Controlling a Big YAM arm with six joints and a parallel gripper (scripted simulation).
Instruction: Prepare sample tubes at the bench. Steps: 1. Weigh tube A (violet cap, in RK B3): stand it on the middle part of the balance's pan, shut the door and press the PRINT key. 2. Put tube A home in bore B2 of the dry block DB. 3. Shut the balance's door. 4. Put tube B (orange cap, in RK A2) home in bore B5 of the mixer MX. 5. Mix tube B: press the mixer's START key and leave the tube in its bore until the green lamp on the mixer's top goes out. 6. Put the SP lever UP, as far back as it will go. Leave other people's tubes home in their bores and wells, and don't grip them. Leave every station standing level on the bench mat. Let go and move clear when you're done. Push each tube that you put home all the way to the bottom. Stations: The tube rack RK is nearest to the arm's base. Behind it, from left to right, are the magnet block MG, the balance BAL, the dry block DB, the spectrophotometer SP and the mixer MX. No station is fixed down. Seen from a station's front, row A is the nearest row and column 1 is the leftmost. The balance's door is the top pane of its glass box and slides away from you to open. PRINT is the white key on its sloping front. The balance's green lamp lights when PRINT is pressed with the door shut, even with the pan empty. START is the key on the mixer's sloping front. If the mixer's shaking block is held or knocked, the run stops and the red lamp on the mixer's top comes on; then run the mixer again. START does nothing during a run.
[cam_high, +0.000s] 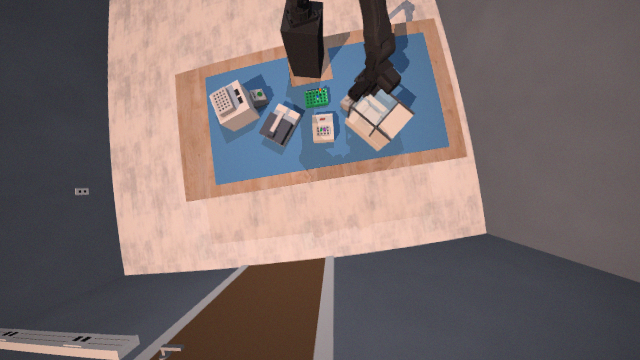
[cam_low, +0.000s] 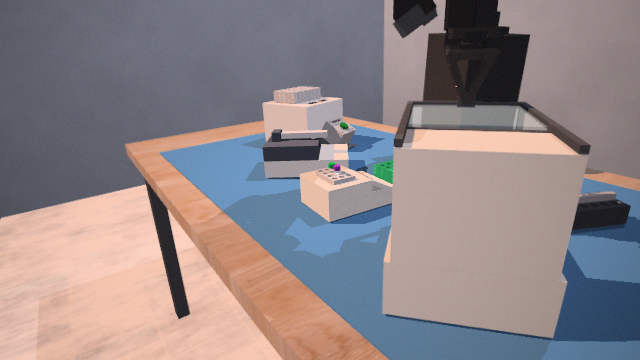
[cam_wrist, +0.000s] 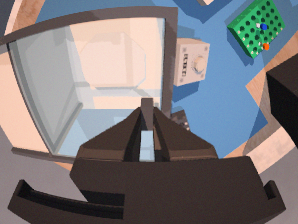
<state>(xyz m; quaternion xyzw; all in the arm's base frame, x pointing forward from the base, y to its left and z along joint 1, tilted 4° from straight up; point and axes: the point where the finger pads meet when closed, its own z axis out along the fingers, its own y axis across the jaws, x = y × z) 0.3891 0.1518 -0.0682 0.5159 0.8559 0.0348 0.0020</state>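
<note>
My gripper is now 30 mm short of the balance door, 10 mm to the right of it and 10 mm above it. The rest, counted from my hand: dry block: 220 mm to the right, 190 mm below, 20 mm ahead; blue-capped tube: 190 mm below, 180 mm to the right, 160 mm behind; magnet block: 200 mm below, 180 mm behind, 150 mm to the left.
</note>
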